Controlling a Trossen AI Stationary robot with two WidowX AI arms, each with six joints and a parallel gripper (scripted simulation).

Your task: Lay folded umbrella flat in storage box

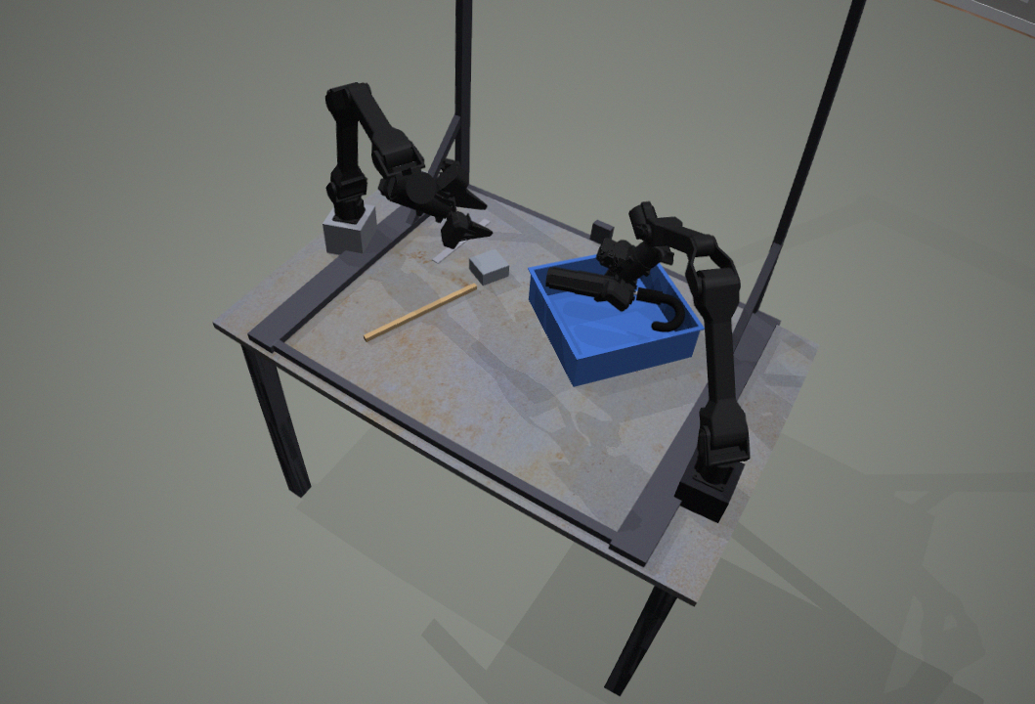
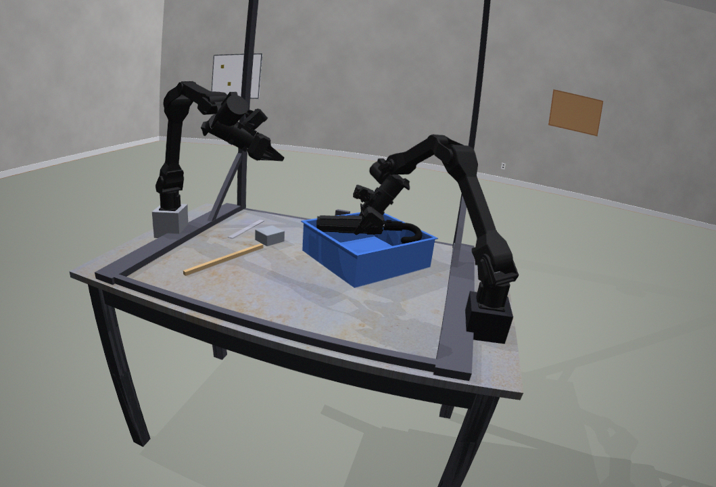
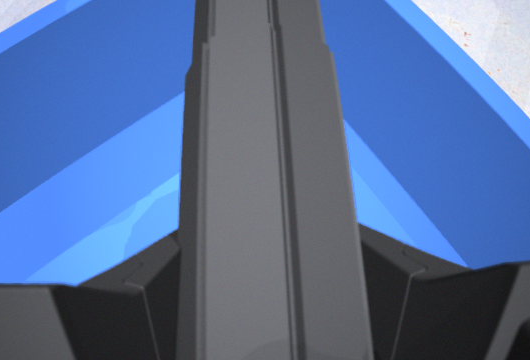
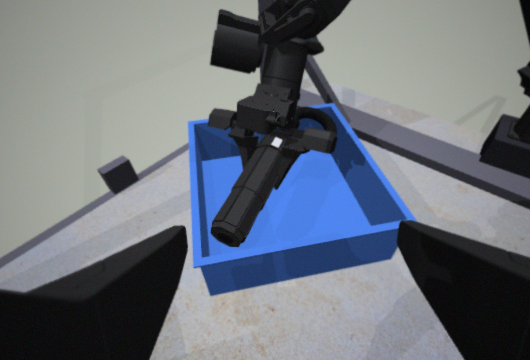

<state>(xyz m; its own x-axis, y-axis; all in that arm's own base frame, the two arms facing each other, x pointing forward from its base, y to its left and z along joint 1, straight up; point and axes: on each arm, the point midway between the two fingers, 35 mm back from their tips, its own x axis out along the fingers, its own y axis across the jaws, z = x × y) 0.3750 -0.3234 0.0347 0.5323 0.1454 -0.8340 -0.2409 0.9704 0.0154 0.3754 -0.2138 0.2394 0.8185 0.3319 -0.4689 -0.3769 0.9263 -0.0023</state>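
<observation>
Now: the blue storage box 60 mm below my left hand, 30 mm to the left of it and 10 mm ahead of it. The rest, counted from my left hand: umbrella: 30 mm to the left, 10 mm below, 10 mm ahead; then grey block: 290 mm to the right, 90 mm below, 70 mm ahead; then wooden stick: 310 mm to the right, 280 mm ahead, 100 mm below.
</observation>
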